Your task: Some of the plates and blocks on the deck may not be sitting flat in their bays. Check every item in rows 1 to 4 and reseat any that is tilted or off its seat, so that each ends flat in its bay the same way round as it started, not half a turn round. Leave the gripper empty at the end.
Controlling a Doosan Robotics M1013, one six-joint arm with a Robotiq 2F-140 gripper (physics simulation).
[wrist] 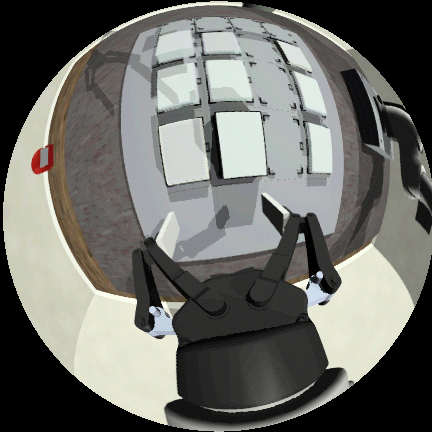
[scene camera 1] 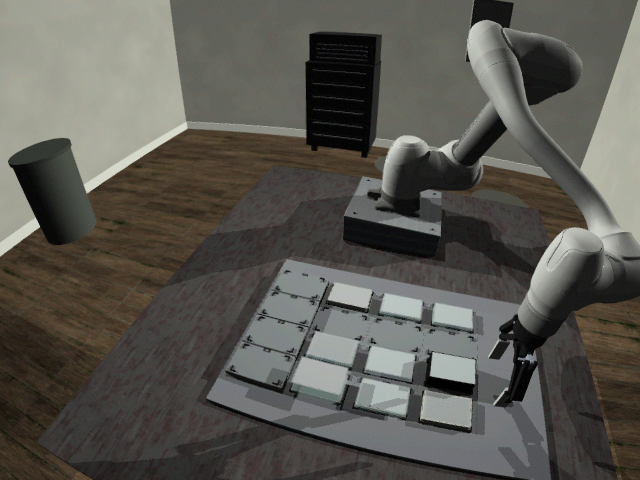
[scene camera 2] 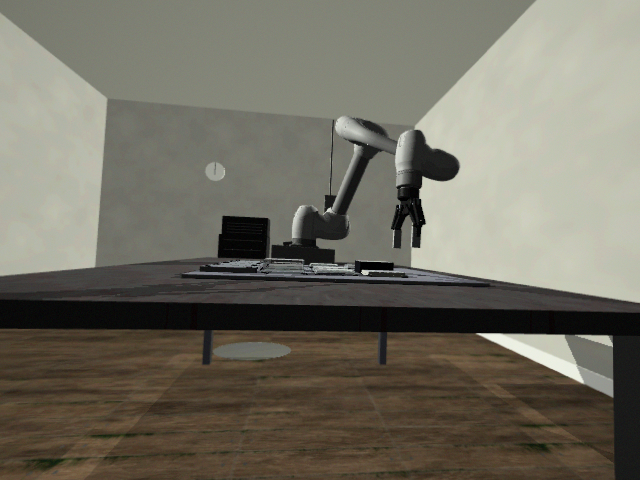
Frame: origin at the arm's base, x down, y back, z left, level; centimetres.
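Seen in the pictures: gripper, fingertip midpoint: [wrist: 218, 211] [scene camera 1: 496, 380] [scene camera 2: 405, 247]; arm's base at its link origin: [scene camera 1: 398, 202] [scene camera 2: 303, 248].
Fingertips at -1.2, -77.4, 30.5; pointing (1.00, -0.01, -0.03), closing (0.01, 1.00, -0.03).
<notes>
Pixels of each thing's top centre, then the offset from my fingertips to it, as dx, dy, dz. Level surfaces: height alone.
- grey deck at its surface level: dx +9.7
- black-sided block with a white top, top centre: [wrist: 242, 142] [scene camera 1: 453, 367] [scene camera 2: 373, 261] +5.5, +6.0, -9.4
- textured white plate at its top centre: [wrist: 182, 150] [scene camera 1: 447, 408] [scene camera 2: 383, 271] +8.2, -4.7, -10.0
- clear-sided plate at its top centre: [wrist: 175, 82] [scene camera 1: 383, 395] [scene camera 2: 334, 269] +8.2, -3.9, -26.3
- pale plate at its top centre: [scene camera 1: 320, 375] [wrist: 173, 39] [scene camera 2: 284, 259] +5.5, -3.1, -42.7
My gripper [scene camera 1: 499, 373] [scene camera 2: 406, 242] [wrist: 218, 211] is open and empty, high above the right end of the grey deck [scene camera 1: 496, 444] [wrist: 140, 125]. A black-sided block with a white top [scene camera 1: 452, 369] [scene camera 2: 374, 266] [wrist: 242, 145] sits nearest it. A textured white plate [scene camera 1: 446, 409] [wrist: 184, 151] sits in front of the block. A clear-sided plate [scene camera 1: 382, 397] [wrist: 177, 85] and a pale plate [scene camera 1: 319, 379] [wrist: 175, 46] continue the front row. Two plates sit left of the block, and three items stand along the back. Small tilts cannot be told.
Bays with black corner brackets [scene camera 1: 395, 334] [wrist: 282, 142] run between the back and middle items, and more form the left column. The arm's base box [scene camera 1: 392, 227] stands behind the deck. A black drawer cabinet [scene camera 1: 341, 103] and a grey bin [scene camera 1: 56, 196] stand farther off.
</notes>
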